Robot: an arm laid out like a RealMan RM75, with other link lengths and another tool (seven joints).
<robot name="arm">
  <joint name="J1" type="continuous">
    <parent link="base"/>
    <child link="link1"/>
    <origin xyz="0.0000 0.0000 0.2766"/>
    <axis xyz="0 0 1"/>
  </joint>
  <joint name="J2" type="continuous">
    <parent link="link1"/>
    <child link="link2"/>
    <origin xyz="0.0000 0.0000 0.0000"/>
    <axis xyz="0 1 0"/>
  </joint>
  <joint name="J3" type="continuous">
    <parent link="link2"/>
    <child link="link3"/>
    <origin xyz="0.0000 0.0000 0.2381"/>
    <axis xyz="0 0 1"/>
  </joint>
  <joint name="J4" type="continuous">
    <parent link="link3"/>
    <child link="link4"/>
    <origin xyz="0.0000 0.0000 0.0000"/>
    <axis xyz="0 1 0"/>
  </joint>
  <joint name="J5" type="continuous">
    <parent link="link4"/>
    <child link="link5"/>
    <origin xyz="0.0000 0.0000 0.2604"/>
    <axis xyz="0 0 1"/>
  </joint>
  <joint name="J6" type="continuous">
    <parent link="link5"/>
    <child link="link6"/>
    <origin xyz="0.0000 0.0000 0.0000"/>
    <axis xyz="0 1 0"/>
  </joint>
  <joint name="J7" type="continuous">
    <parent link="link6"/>
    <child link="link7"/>
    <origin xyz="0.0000 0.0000 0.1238"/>
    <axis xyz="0 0 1"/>
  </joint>
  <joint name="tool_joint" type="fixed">
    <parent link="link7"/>
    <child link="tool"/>
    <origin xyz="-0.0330 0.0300 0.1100" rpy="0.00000 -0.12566 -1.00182"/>
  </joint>
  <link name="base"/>
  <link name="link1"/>
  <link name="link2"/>
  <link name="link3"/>
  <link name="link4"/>
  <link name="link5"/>
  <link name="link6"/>
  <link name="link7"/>
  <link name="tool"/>
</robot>
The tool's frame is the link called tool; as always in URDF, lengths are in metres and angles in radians. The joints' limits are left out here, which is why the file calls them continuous.
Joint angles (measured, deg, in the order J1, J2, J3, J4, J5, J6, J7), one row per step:
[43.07 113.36 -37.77 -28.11 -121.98 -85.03 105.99]
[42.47 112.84 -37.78 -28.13 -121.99 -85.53 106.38]
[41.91 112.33 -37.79 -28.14 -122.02 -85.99 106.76]
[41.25 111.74 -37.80 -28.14 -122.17 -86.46 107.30]
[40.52 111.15 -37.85 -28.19 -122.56 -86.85 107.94]
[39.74 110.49 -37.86 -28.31 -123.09 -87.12 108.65]
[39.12 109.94 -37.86 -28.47 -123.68 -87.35 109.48]
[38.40 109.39 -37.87 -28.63 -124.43 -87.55 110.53]
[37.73 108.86 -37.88 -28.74 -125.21 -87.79 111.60]
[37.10 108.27 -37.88 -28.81 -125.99 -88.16 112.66]
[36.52 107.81 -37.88 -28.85 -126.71 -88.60 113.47]
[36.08 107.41 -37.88 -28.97 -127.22 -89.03 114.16]
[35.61 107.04 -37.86 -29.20 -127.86 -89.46 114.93]
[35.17 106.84 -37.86 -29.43 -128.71 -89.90 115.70]
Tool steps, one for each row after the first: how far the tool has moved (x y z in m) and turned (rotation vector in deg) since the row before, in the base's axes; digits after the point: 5 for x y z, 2 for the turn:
[0.00555 -0.00153 0.00400 -0.16 -0.07 -0.74]
[0.00534 -0.00146 0.00384 -0.15 -0.09 -0.71]
[0.00673 -0.00178 0.00417 -0.22 -0.20 -0.97]
[0.00807 -0.00220 0.00372 -0.31 -0.46 -1.13]
[0.00926 -0.00185 0.00438 -0.19 -0.68 -1.28]
[0.00787 -0.00152 0.00366 -0.26 -0.64 -1.24]
[0.00920 -0.00212 0.00339 -0.38 -0.74 -1.58]
[0.00882 -0.00247 0.00304 -0.47 -0.69 -1.58]
[0.00847 -0.00283 0.00343 -0.55 -0.65 -1.53]
[0.00724 -0.00349 0.00241 -0.61 -0.51 -1.25]
[0.00523 -0.00253 0.00265 -0.44 -0.38 -0.95]
[0.00561 -0.00269 0.00267 -0.47 -0.48 -1.02]
[0.00541 -0.00356 0.00091 -0.71 -0.52 -1.02]

